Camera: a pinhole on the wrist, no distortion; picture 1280 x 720 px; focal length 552.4 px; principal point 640.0 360.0 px. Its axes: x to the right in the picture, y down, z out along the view. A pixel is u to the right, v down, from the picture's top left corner.
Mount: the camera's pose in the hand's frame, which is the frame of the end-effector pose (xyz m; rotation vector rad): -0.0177 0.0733 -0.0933 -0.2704 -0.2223 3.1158
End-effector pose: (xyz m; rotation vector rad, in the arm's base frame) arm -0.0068 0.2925 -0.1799 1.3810 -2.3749 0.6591
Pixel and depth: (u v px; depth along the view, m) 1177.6 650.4 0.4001
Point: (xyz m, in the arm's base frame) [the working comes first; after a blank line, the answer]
In the camera's frame: 0.3894 0.2103 0.4001

0.3731 0.4483 -0.5337
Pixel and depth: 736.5 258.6 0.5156
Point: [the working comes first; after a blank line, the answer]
In the camera's frame: 0.0901 -0.0946 0.5156

-0.0121 0.2584 -0.6407
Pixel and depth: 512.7 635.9 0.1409
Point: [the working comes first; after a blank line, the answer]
In the camera's frame: -0.0325 0.0704 0.1409

0.0109 0.2710 -0.2141
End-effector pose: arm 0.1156 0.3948 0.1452 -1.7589 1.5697 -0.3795
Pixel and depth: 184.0 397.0 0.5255
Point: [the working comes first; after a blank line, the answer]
In the camera's frame: -0.4338 0.0352 0.5255

0.5325 0.2497 -0.2389
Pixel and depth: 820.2 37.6 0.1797
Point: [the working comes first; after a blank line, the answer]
In the camera's frame: 0.0586 -0.1049 0.1797

0.0384 0.5268 0.0075
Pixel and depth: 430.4 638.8 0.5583
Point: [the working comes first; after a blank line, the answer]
In the camera's frame: -0.2118 0.2818 0.5583

0.6375 0.4428 0.0117
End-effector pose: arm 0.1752 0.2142 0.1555 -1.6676 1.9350 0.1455
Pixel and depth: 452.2 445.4 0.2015
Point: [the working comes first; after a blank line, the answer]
In the camera's frame: -0.0685 0.0312 0.2015

0.2008 0.2519 0.0529
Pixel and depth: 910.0 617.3 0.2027
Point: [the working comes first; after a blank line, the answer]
In the camera's frame: 0.0991 0.0944 0.2027

0.2531 0.3672 0.1797
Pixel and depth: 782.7 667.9 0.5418
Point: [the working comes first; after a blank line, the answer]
In the camera's frame: 0.1400 0.3020 0.5418

0.5971 0.5268 0.0535
